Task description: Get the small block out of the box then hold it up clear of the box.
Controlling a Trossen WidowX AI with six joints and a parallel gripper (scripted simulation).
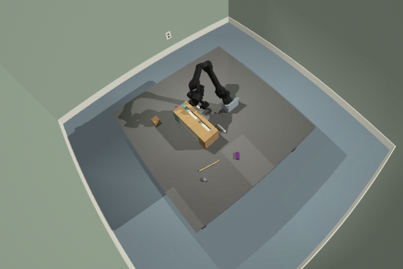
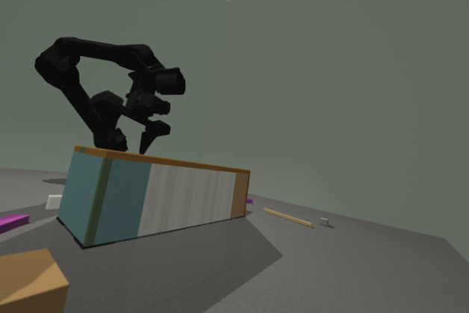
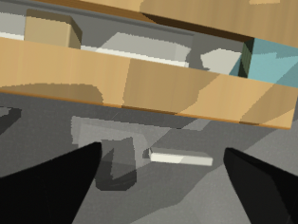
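The tan block is 9 cm to the left of my gripper tip, 7 cm ahead of it and 5 cm below it. Also, from my gripper tip: thin wooden stick: 40 cm to the left, 24 cm ahead, 13 cm below; then magenta piece: 17 cm to the right, 13 cm below, 5 cm ahead; then box: 9 cm to the left, 7 cm below, 6 cm ahead.
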